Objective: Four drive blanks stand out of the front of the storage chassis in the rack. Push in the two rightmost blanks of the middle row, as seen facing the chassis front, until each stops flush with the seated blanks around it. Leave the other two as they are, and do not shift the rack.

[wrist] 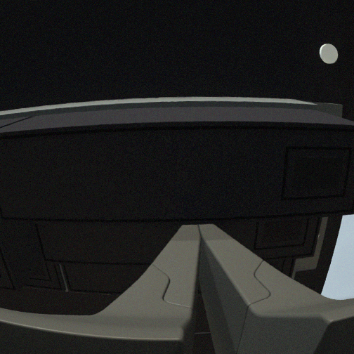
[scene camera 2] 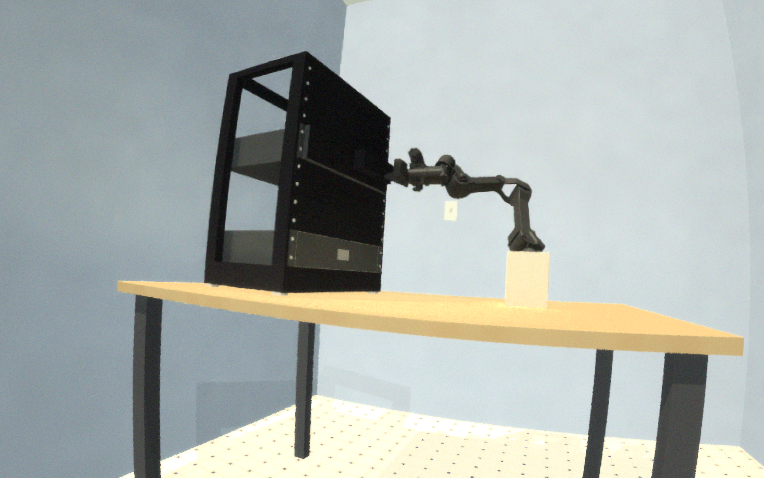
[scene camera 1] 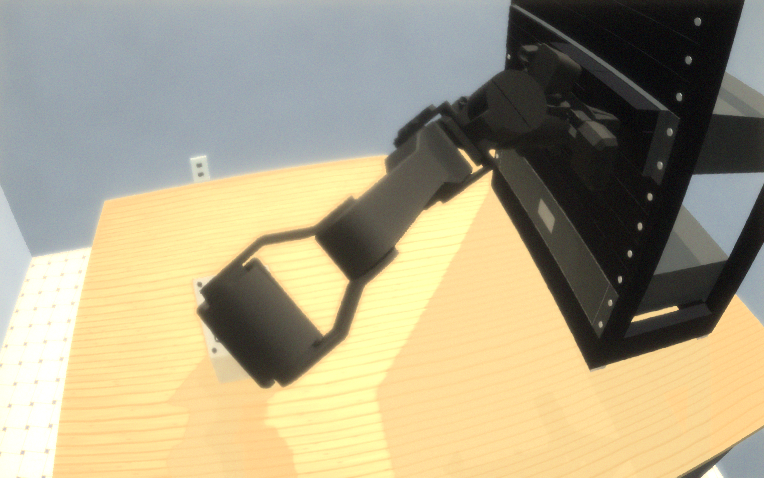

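Where they show: gripper, between the fingertips: [scene camera 2: 384, 176] [scene camera 1: 619, 122]; arm's base, origin of its link: [scene camera 2: 529, 270].
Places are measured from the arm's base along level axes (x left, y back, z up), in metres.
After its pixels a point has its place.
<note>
The storage chassis [scene camera 1: 660, 143] {x -0.101, y -0.498, z 0.286 m} [scene camera 2: 304, 140] {x 0.344, y -0.509, z 0.287 m} [wrist: 175, 101] sits in the black rack. In the wrist view, a wide top-row blank [wrist: 150, 172] fills the middle. Below its lower edge, a middle-row blank [wrist: 95, 242] looks set farther back and is partly covered by the fingers. Another blank [wrist: 17, 250] shows partly at the far left. My gripper [scene camera 2: 389, 169] {x -0.049, y -0.469, z 0.285 m} [wrist: 196, 232] is shut and empty. Its tips overlap the middle-row blank, just under the top-row blank's lower edge; contact cannot be told. The dark faces and the arm hide which blanks stand out in the scene views.
The rack [scene camera 1: 611, 343] {x -0.131, y -0.519, z -0.032 m} [scene camera 2: 290, 197] {x 0.371, y -0.513, z 0.137 m} stands on the wooden table [scene camera 1: 450, 338] {x -0.004, y -0.307, z -0.097 m} [scene camera 2: 450, 321] {x 0.519, y -0.072, z -0.097 m}. A grey panel [scene camera 1: 569, 253] {x 0.024, y -0.502, z 0.016 m} [scene camera 2: 321, 253] {x 0.229, y -0.508, z 0.014 m} with a pale label is low in the rack. The arm's white pedestal [scene camera 2: 526, 279] {x 0.044, y -0.002, z -0.026 m} stands opposite the rack. A wall is behind them.
</note>
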